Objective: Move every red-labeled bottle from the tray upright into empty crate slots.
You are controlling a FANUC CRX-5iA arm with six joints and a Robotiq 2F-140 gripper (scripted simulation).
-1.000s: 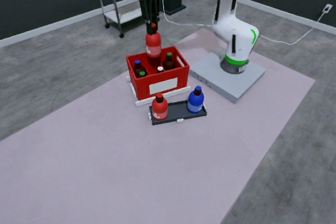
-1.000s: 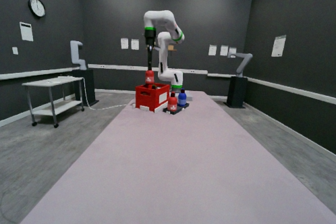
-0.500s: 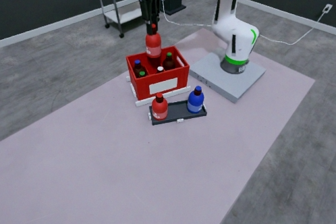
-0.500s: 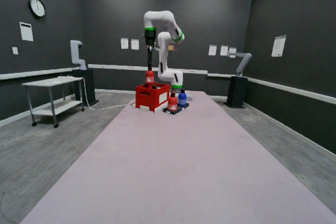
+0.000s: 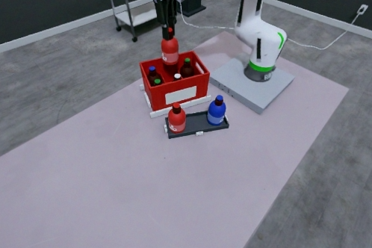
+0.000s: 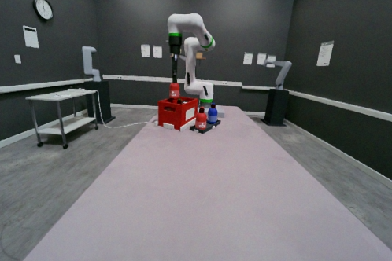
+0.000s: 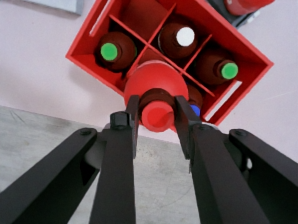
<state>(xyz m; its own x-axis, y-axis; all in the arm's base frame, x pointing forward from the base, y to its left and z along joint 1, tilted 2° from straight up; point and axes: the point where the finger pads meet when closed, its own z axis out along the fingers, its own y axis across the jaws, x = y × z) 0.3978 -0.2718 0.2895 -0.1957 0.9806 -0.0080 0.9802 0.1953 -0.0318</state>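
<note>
The red crate is 2 cm ahead of my hand, 4 cm to the left of it and 25 cm below it. From my hand the other things lie so: blue bottle (30 cm to the left, 25 cm below); red bottle (16 cm ahead, 20 cm to the left, 25 cm below); dark tray (8 cm ahead, 25 cm to the left, 32 cm below).
</note>
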